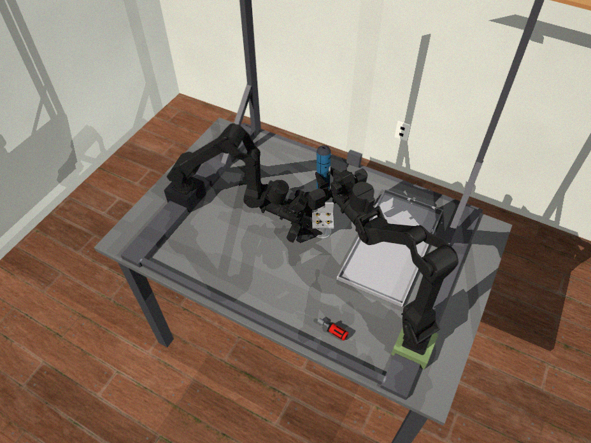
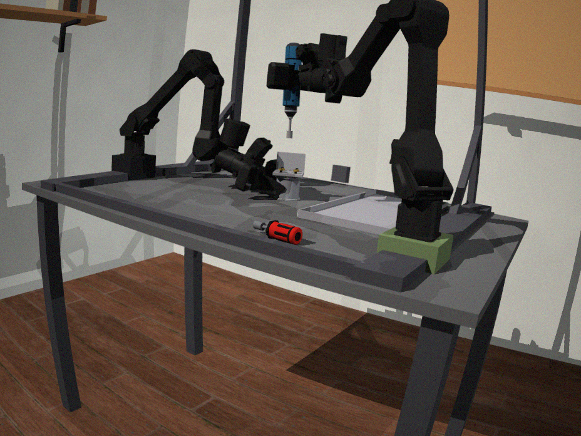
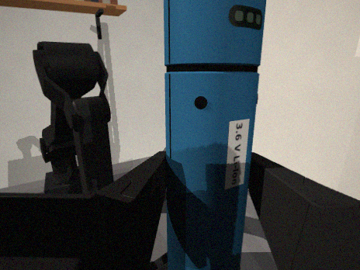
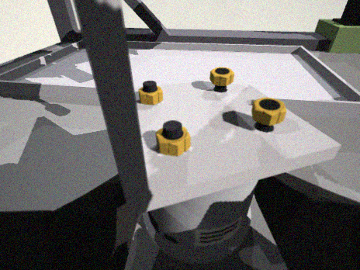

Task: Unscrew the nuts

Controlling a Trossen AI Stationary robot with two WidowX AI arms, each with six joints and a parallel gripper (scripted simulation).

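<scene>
My right hand is 1 cm past the joint module and 3 cm to the right of it. Round my right hand: shallow white tray (11 cm behind, 25 cm to the left, 3 cm below); white L-shaped bracket (1 cm behind, 3 cm to the left, 4 cm above); red-handled tool (27 cm ahead, 27 cm to the left, 2 cm below).
</scene>
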